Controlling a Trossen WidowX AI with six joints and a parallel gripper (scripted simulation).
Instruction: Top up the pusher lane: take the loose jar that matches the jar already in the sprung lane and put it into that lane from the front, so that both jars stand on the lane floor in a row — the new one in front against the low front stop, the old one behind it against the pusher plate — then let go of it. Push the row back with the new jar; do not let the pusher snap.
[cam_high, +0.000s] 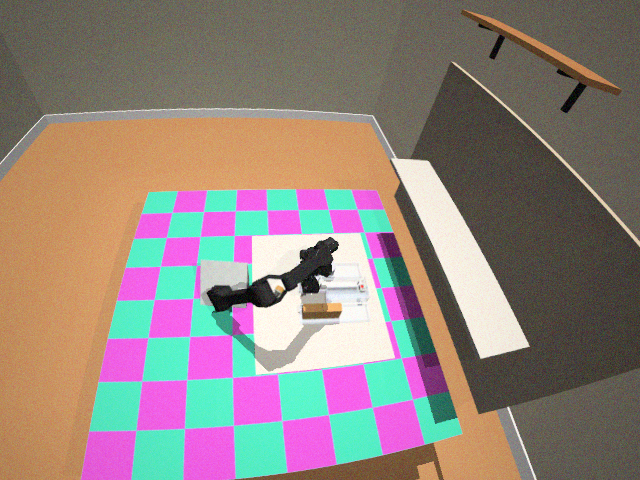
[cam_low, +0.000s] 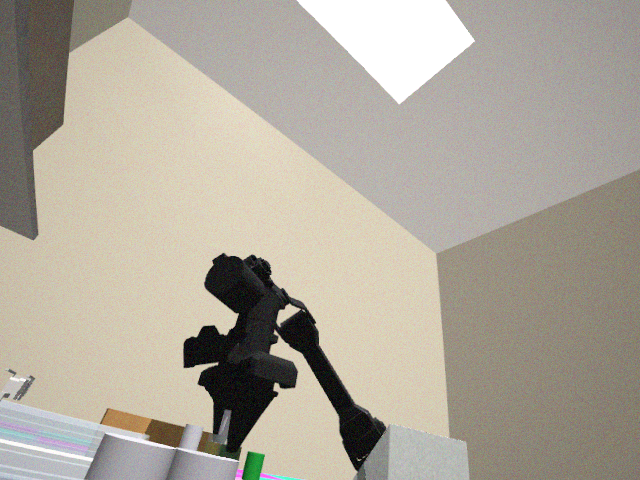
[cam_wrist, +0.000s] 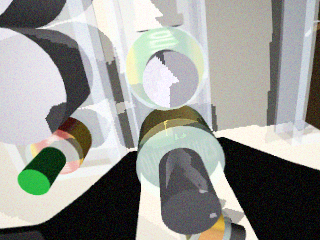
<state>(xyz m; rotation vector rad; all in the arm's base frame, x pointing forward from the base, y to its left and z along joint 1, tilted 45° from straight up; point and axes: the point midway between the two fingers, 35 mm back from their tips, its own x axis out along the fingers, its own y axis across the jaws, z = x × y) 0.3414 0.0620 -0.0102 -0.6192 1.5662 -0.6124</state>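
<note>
Now: the clear lane rack 150 mm ahead of my gripper tip, 40 mm below it and 20 mm to the right of it.
</note>
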